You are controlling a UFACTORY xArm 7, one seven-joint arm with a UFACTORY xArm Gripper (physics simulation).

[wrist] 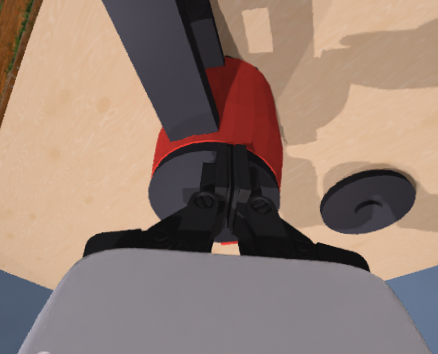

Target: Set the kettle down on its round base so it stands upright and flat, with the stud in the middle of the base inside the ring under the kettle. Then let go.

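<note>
The red kettle (250,110) is left of the round base in the wrist view, with its dark lid facing the camera and a thick dark grey handle (165,65) running toward the top edge. The dark round base (345,217) lies apart from it on the table at the right, with its small stud (368,204) facing up. My gripper (228,163) is shut, its black fingers pressed together over the lid, with nothing visible between them. The fingers hide part of the lid. The ring under the kettle is hidden. Whether the kettle touches the table cannot be told.
The pale wooden table (65,165) lies under the kettle and base. Its edges show at the upper left and at both lower sides. Broad shadows fall across it at the upper right.
</note>
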